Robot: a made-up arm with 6 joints.
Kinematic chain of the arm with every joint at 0, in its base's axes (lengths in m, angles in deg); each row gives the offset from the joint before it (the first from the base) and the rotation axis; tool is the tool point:
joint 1: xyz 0 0 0.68 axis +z
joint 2: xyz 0.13 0 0 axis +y
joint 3: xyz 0 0 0.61 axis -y
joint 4: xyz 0 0 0.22 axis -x
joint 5: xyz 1.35 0 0 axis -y
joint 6: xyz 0.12 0 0 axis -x
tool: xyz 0 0 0
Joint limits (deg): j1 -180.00..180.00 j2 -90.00..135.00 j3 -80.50..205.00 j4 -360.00..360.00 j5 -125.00..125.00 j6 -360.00..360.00
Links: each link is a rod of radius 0.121 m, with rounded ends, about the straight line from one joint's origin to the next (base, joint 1, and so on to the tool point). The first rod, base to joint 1, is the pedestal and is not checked.
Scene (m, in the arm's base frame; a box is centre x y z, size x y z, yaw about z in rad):
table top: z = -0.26
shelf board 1: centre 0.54 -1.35 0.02 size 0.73 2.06 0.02 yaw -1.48
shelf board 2: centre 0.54 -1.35 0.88 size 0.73 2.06 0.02 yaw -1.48
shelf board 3: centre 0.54 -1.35 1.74 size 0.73 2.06 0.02 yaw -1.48
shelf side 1: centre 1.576 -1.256 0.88 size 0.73 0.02 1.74 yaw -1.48
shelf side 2: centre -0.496 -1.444 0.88 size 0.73 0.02 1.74 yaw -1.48
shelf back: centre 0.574 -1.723 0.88 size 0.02 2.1 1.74 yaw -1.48
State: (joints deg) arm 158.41 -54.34 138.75 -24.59 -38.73 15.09
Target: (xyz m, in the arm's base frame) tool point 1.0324 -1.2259 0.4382
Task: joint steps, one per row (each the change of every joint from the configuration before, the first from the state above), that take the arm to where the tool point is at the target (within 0.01 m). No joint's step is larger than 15 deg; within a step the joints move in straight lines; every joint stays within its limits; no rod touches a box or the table.
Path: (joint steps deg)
1: -0.32 5.10 13.34 0.19 -11.90 13.24
2: -0.32 5.10 13.34 0.19 -11.90 13.25
3: -13.20 -1.36 -5.52 -0.88 10.02 -13.25
4: -13.20 -1.37 -5.51 -0.88 10.01 -13.24

